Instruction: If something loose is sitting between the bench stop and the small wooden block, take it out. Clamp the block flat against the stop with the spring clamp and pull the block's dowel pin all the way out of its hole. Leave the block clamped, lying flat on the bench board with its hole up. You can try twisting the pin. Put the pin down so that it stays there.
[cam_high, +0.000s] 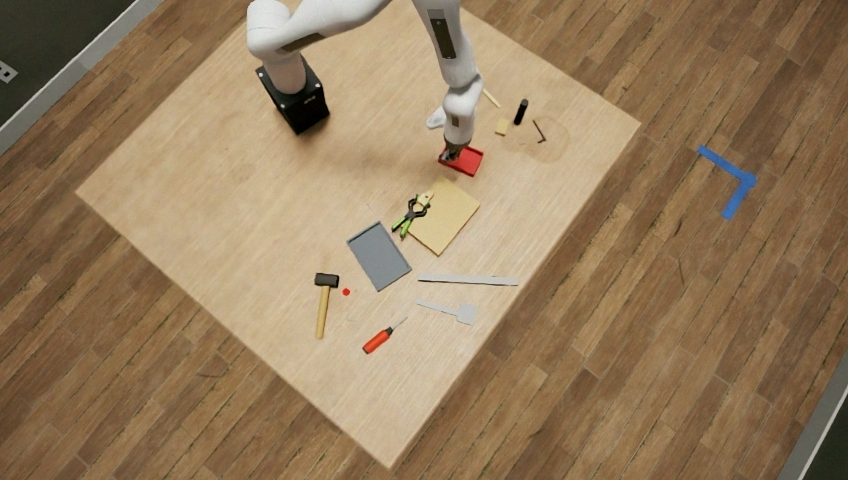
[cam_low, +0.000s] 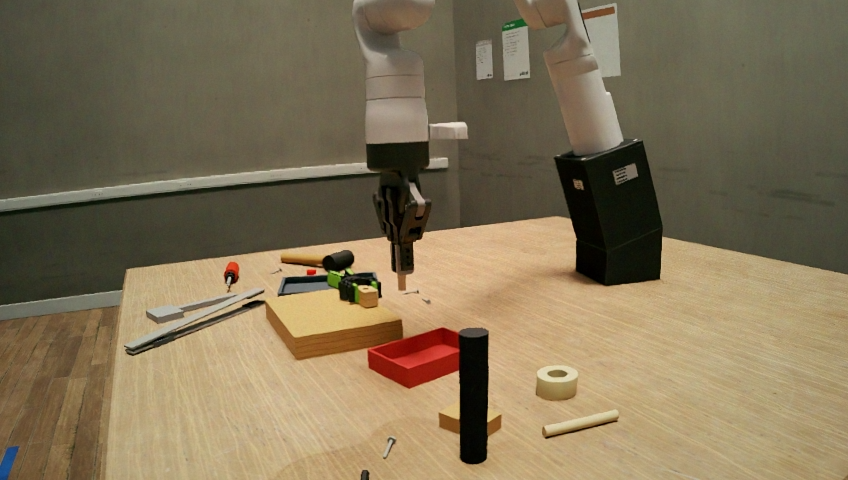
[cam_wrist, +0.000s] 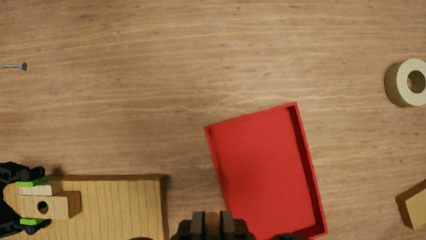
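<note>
My hand is 12 cm above the red tray and 5 cm to the right of it. From my hand the other things lie so: wooden block 13 cm to the right, 8 cm below; tan bench board 14 cm to the right, 10 cm below, 5 cm ahead; dowel pin 2 cm below.
</note>
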